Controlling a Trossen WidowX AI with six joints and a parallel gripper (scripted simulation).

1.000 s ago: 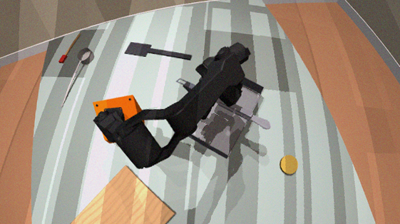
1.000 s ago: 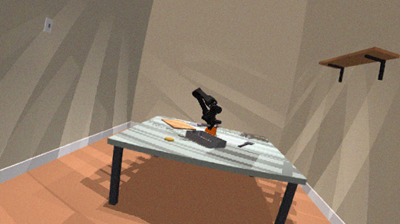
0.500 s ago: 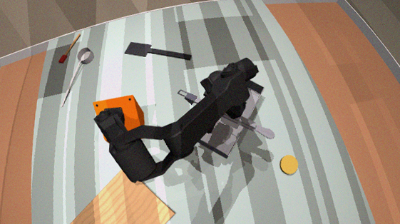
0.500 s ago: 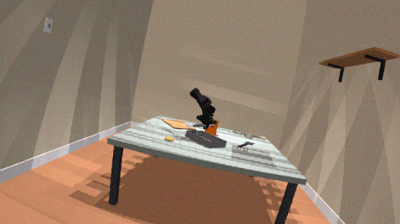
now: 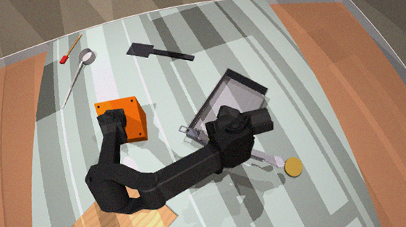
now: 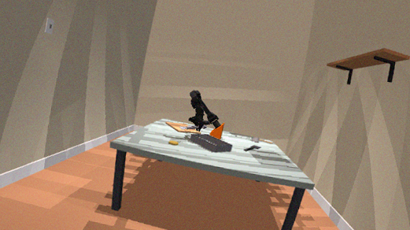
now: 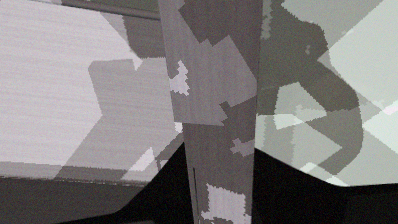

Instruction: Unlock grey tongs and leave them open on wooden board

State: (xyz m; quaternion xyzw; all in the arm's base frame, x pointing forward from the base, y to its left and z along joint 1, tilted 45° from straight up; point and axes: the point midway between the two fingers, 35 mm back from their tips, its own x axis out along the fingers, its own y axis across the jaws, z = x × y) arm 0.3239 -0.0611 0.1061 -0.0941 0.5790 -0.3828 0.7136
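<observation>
My gripper tip is 370 mm past the wooden board, 240 mm to the left of it and 70 mm above it. Also, from my gripper tip: roasting tin (60 mm ahead, 130 mm to the left, 50 mm below); then yellow disc (270 mm ahead, 100 mm to the right, 70 mm below); then yellow lock piece (20 mm behind, 10 mm to the left, 40 mm above).
</observation>
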